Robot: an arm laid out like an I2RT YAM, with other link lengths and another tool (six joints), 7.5 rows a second.
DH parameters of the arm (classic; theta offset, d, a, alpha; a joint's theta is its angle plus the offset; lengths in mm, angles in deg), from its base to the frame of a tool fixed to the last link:
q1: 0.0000 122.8 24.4 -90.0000
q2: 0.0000 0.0 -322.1 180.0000
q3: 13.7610 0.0 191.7 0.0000
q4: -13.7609 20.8 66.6 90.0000
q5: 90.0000 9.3 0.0 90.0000
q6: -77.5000 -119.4 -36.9 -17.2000
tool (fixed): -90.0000 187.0 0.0 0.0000
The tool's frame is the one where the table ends.
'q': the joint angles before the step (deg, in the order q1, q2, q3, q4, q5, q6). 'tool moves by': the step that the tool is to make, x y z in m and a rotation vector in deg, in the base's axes. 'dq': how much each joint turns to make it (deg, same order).
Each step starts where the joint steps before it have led.
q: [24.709, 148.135, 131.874, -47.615, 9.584, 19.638]
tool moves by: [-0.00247, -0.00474, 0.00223, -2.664, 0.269, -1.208]
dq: [-0.109, -0.042, 0.025, -1.423, 2.557, 0.000]
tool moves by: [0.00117, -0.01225, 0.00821, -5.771, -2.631, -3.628]
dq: [-0.678, -0.394, 0.110, -0.482, 6.995, 0.022]
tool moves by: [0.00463, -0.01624, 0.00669, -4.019, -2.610, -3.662]
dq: [-1.529, -0.174, 0.480, 0.198, 5.180, -0.087]
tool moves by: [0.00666, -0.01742, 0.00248, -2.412, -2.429, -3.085]
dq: [-1.924, -0.002, -0.005, 1.555, 3.322, -0.393]
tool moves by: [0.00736, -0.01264, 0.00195, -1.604, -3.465, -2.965]
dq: [-1.486, 0.001, 0.003, 2.707, 3.060, 0.022]
